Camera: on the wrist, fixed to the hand. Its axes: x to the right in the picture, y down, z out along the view.
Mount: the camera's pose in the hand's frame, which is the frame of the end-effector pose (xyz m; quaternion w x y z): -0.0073 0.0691 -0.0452 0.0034 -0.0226 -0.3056 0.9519
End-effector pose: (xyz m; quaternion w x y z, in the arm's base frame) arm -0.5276 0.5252 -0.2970 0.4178 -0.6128 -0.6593 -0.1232
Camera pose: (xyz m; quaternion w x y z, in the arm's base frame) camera -0.4473 0.5047 -0.2982 0.0966 0.6768 -0.4562 -0.5697
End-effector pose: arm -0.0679 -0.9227 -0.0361 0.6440 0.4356 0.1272 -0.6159
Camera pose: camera 0.0099 -0.8948 -0.0296 0.6372 -0.0802 -0.5971 0.4807
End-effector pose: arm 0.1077 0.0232 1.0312 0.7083 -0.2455 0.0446 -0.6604
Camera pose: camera 0.1524 0.0176 0.9616 0.6391 -0.1762 0.0323 0.7480
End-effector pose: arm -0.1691 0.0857 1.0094 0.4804 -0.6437 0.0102 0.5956
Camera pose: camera -0.1775 0.0159 0.9654 0.5767 -0.1787 -0.4525 -0.6563
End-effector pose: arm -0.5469 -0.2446 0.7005 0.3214 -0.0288 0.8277 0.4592
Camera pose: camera -0.5877 -0.2418 0.7726 0.1837 -0.9208 0.0784 -0.3350
